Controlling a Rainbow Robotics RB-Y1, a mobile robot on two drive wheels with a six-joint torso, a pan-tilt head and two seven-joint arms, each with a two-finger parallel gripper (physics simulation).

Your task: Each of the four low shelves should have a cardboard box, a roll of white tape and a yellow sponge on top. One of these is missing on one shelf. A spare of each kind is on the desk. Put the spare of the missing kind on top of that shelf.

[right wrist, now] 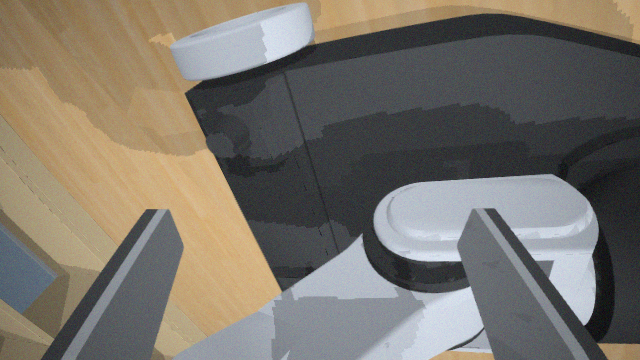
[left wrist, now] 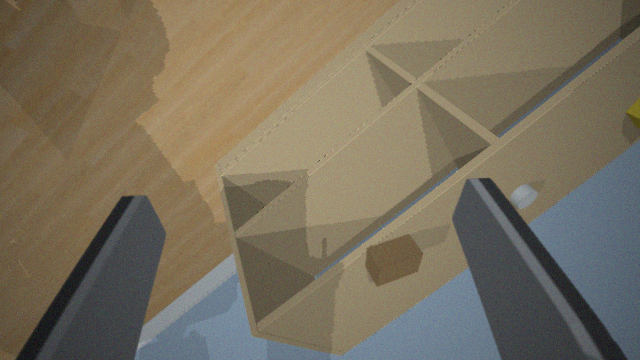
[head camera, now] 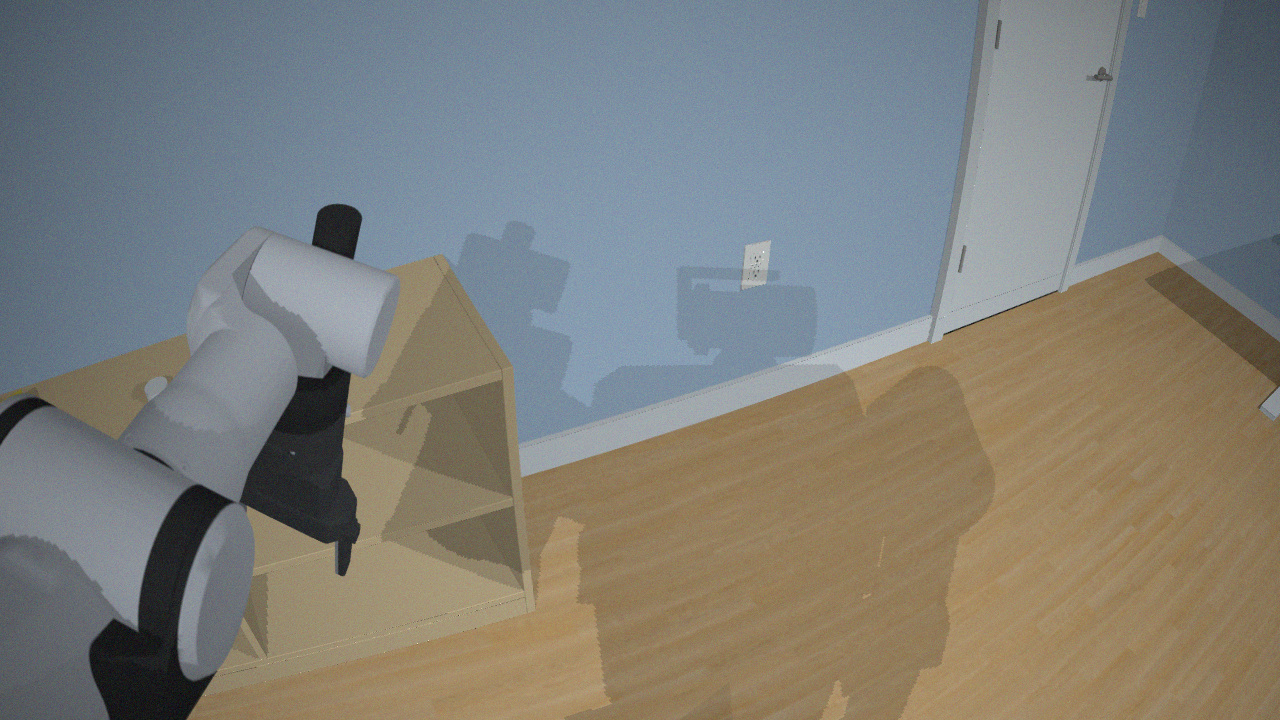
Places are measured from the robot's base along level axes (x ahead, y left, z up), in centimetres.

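Pixels of known places: left gripper, fingertip midpoint: point(left wrist: 309, 207) point(head camera: 289, 542); right gripper, fingertip midpoint: point(right wrist: 321, 228).
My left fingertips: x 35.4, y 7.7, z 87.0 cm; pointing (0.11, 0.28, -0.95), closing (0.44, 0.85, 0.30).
Note:
For each thing: its middle in the pictures, then the offset to it from my left fingertips. "*": a spot on its surface instead. Level surfaces: height alone.
- low wooden shelf at its surface level: dz -25.9 cm
- brown cardboard box at the middle of its body: point(left wrist: 393, 260) dx +51.2, dy -0.6, dz -23.4 cm
- white tape at the middle of its body: point(head camera: 157, 391) point(left wrist: 523, 196) dx +62.3, dy +29.8, dz -24.7 cm
- yellow sponge at a spot on its surface: point(left wrist: 635, 114) * dx +58.9, dy +57.4, dz -24.1 cm
- Wooden floor at its surface level: dz -86.9 cm
- wall outlet at the middle of its body: point(head camera: 755, 264) dx +97.4, dy -99.2, dz -46.9 cm
A low wooden shelf point(head camera: 420, 313) point(left wrist: 367, 315) stands against the blue wall; part of it also shows in the right wrist view point(right wrist: 65, 215). On its top, in the left wrist view, are a brown cardboard box point(left wrist: 394, 260) near the end, a roll of white tape point(left wrist: 524, 196) farther along and a yellow sponge point(left wrist: 635, 114) at the picture's right edge. The tape also shows in the head view point(head camera: 156, 386). My left gripper point(head camera: 343, 555) point(left wrist: 309, 207) is open and empty, above and in front of the shelf, apart from the box. My right gripper point(right wrist: 321, 228) is open and empty. The desk does not show.
My dark base point(right wrist: 425, 85) with a white rounded part point(right wrist: 245, 45) shows below the right gripper. Wooden floor point(head camera: 760, 501) lies right of the shelf. A wall outlet point(head camera: 756, 264) and a white door point(head camera: 1029, 161) are farther right. My shadow falls across wall and floor.

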